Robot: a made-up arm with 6 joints. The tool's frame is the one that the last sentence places. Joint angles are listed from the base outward.
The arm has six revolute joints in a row. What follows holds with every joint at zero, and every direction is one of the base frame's.
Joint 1 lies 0.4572 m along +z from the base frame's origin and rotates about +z.
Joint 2 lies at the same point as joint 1 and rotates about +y.
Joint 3 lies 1.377 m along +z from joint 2 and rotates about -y.
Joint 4 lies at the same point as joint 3 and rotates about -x.
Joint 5 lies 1.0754 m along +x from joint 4 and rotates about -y.
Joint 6 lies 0.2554 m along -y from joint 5 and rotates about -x.
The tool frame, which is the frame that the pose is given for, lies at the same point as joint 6; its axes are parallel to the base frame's.
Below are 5 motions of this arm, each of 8 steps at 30 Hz.
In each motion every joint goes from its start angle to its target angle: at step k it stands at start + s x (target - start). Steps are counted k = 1, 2, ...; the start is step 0. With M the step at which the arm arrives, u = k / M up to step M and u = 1 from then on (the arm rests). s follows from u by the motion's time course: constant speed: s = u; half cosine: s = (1 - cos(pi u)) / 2; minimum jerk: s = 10 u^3 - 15 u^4 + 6 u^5.
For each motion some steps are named. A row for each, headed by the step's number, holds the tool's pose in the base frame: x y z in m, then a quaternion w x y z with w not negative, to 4 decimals.
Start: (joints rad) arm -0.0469 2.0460 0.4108 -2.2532 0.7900 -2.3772
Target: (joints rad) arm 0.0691 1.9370 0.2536 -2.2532 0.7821 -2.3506
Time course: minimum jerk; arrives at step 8
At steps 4, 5, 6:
4: 0.9626 0.1718 -1.1588 0.1347 -0.4811 0.7139 0.4907
5: 0.9598 0.1969 -1.1246 0.1236 -0.4882 0.7065 0.4973
6: 0.9567 0.2160 -1.0982 0.1151 -0.4935 0.7007 0.5021

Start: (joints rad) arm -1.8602 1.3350 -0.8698 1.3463 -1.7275 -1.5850
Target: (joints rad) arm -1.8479 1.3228 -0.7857 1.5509 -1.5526 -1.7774
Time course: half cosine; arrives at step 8
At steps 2, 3, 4, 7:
2: -0.3076 -0.8658 -0.2396 0.1815 -0.1097 -0.8694 0.4462
3: -0.3025 -0.8847 -0.2443 0.1636 -0.1119 -0.8587 0.4726
4: -0.2964 -0.9068 -0.2492 0.1423 -0.1150 -0.8450 0.5026
7: -0.2807 -0.9595 -0.2586 0.0900 -0.1238 -0.8076 0.5695

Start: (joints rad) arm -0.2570 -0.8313 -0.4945 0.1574 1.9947 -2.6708
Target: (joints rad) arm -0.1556 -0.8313 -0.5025 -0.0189 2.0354 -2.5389
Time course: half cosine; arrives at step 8
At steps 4, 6, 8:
4: -0.0588 -0.2480 1.7532 0.2162 0.3418 -0.2561 0.8780
6: -0.0438 -0.2516 1.7353 0.1868 0.3407 -0.2934 0.8735
8: -0.0376 -0.2526 1.7279 0.1747 0.3408 -0.3089 0.8706

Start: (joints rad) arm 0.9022 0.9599 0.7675 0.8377 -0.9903 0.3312
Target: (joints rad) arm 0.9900 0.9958 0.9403 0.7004 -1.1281 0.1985
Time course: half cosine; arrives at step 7
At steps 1, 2, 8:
1: 1.5048 1.6427 1.2320 0.6528 -0.6711 0.2617 0.2348
2: 1.4896 1.6614 1.2438 0.6631 -0.6584 0.2668 0.2357
8: 1.3915 1.7643 1.3108 0.7151 -0.5822 0.2980 0.2468

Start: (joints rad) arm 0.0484 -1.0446 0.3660 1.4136 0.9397 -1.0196
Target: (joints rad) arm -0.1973 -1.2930 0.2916 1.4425 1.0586 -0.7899
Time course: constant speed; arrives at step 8
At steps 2, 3, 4, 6, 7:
2: -1.3573 -0.0205 2.1711 0.5303 -0.4425 -0.6987 0.1863
3: -1.3998 0.0240 2.1296 0.5149 -0.4677 -0.6986 0.1678
4: -1.4394 0.0709 2.0870 0.4987 -0.4924 -0.6975 0.1496
6: -1.5099 0.1716 1.9987 0.4640 -0.5408 -0.6923 0.1141
7: -1.5405 0.2250 1.9531 0.4455 -0.5644 -0.6882 0.0968

